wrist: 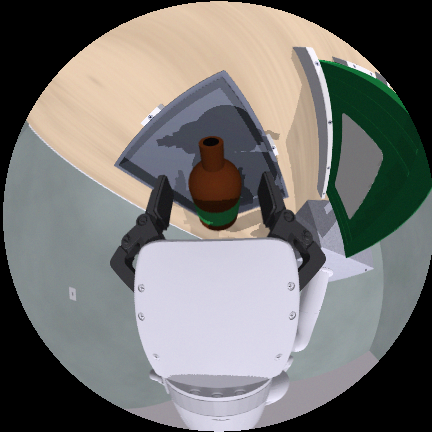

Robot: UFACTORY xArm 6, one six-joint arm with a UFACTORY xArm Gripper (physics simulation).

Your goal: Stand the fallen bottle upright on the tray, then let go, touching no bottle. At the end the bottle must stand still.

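Places are measured from the arm's base along level axes (x right, y back, z down), in millimetres.
Pixels of known places: gripper, between the fingertips: [214, 181]; arm's base, origin of its link: [317, 271].
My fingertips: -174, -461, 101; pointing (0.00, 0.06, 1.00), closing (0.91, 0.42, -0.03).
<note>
For each thing: its top centre in the pictures, then the offset to it from my fingertips, as dx, dy, dz. "pt": a spot on its surface instead.
- brown bottle, centre of its top: [215, 208] -26, +55, +7
- grey-blue tray, a spot on its surface: [220, 94] pt +36, -52, +81
The brown bottle [215, 182] with a green label lies on its side in the wrist view. Its neck and open mouth point toward the top of the view, and its base end is over the lower side of the grey-blue tray [220, 94]. The exact contact of the base with the tray's rim is hidden. My gripper [214, 181] is open and empty, with one black finger on each side of the bottle's body and a visible gap on both sides. How far the fingertips are above the bottle cannot be told.
A green bin-like object [395, 140] with a white-and-grey side wall [328, 120] stands right of the tray. A grey speckled block [316, 215] is below it at the right. The wooden table's edge [75, 162] runs along the lower left, with the wall beyond.
</note>
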